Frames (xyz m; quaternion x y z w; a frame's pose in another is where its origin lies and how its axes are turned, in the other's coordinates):
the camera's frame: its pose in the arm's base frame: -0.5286 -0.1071 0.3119 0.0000 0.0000 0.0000 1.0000
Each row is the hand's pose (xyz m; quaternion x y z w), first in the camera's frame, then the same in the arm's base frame.
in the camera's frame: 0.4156 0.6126 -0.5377 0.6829 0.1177 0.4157 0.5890
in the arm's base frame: -0.1130 0.5055 -0.2258 0.6829 0.1177 0.4157 0.5890
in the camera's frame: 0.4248 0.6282 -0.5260 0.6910 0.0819 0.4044 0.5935
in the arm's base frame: -0.1038 0.5211 -0.2141 0.6910 0.0819 0.4044 0.5935
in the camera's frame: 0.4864 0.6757 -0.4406 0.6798 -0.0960 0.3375 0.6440
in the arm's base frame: -0.0422 0.5686 -0.1287 0.6798 -0.0960 0.3375 0.6440
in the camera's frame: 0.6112 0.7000 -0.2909 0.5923 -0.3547 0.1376 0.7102
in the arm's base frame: 0.0826 0.5929 0.0210 0.5923 -0.3547 0.1376 0.7102
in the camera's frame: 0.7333 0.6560 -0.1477 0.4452 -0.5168 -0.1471 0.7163
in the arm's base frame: 0.2047 0.5489 0.1642 0.4452 -0.5168 -0.1471 0.7163
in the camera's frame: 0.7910 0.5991 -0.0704 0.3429 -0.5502 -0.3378 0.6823
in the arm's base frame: 0.2624 0.4920 0.2415 0.3429 -0.5502 -0.3378 0.6823
